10 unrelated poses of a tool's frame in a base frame.
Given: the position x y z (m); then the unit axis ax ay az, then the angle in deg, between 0 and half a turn.
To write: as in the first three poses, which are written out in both.
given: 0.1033 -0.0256 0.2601 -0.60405 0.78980 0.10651 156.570
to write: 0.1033 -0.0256 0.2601 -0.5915 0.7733 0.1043 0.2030
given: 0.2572 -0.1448 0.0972 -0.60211 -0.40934 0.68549 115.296
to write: 0.2572 -0.1448 0.0972 -0.5087 -0.3458 0.5791 0.5351
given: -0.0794 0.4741 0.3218 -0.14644 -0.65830 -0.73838 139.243
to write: -0.0794 0.4741 0.3218 -0.1373 -0.6171 -0.6922 0.3482
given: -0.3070 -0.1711 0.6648 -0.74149 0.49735 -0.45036 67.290
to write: -0.3070 -0.1711 0.6648 -0.4108 0.2756 -0.2495 0.8325
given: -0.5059 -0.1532 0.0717 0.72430 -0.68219 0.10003 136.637
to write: -0.5059 -0.1532 0.0717 0.6731 -0.6339 0.0930 0.3694
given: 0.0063 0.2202 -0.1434 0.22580 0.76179 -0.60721 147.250
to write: 0.0063 0.2202 -0.1434 0.2166 0.7309 -0.5826 0.2819
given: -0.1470 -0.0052 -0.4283 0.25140 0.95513 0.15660 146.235
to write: -0.1470 -0.0052 -0.4283 0.2406 0.9140 0.1499 0.2904
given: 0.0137 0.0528 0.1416 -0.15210 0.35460 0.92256 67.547
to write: 0.0137 0.0528 0.1416 -0.0846 0.1971 0.5129 0.8312
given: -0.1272 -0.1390 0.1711 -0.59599 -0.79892 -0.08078 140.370
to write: -0.1272 -0.1390 0.1711 -0.5607 -0.7516 -0.0760 0.3390
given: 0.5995 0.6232 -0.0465 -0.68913 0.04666 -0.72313 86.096
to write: 0.5995 0.6232 -0.0465 -0.4704 0.0319 -0.4936 0.7308
